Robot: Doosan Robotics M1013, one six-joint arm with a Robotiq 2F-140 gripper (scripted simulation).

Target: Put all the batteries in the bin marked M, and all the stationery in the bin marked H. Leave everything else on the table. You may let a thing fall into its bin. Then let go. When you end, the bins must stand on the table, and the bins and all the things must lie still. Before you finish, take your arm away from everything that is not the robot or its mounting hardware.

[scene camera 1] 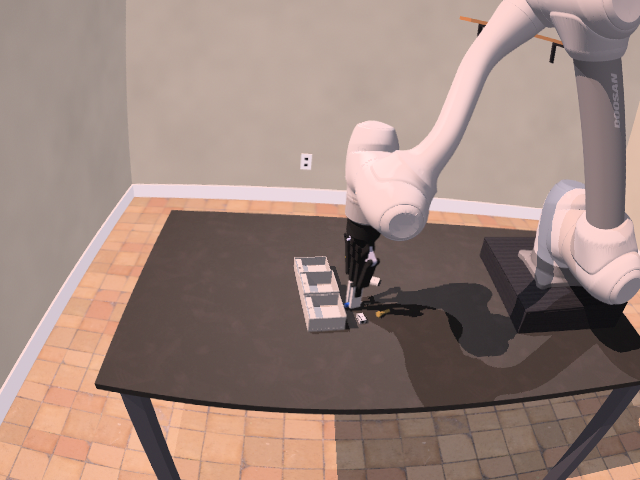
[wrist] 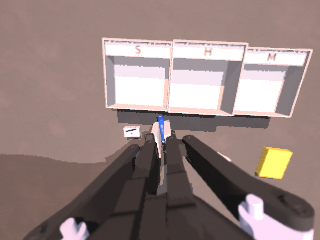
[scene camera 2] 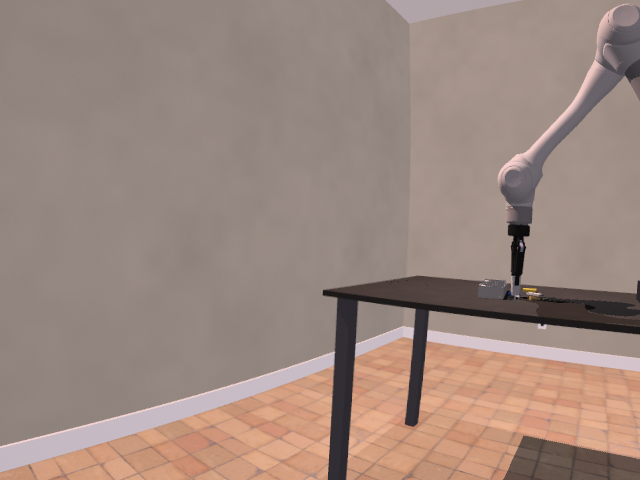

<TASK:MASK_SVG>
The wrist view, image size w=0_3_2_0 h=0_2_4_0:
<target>my gripper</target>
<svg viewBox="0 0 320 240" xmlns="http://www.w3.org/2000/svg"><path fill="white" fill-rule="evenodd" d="M23 238L23 240L312 240L315 210L303 198L252 177L193 135L186 135L182 139L177 139L175 131L170 128L169 120L165 120L167 192L157 195L159 158L161 157L161 133L159 123L154 122L152 132L144 135L145 143L143 146L139 147L138 144L130 145L72 202L42 222ZM182 156L185 156L186 160L213 193L240 222L240 227L203 199L192 194Z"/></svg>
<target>bin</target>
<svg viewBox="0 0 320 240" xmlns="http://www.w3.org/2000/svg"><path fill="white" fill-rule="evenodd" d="M106 108L223 116L240 114L291 117L312 50L248 47L248 43L186 40L165 42L102 38Z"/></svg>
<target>yellow block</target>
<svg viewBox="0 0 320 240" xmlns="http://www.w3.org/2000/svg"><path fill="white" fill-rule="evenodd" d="M264 147L256 173L259 176L281 179L292 152L285 149Z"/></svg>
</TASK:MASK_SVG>
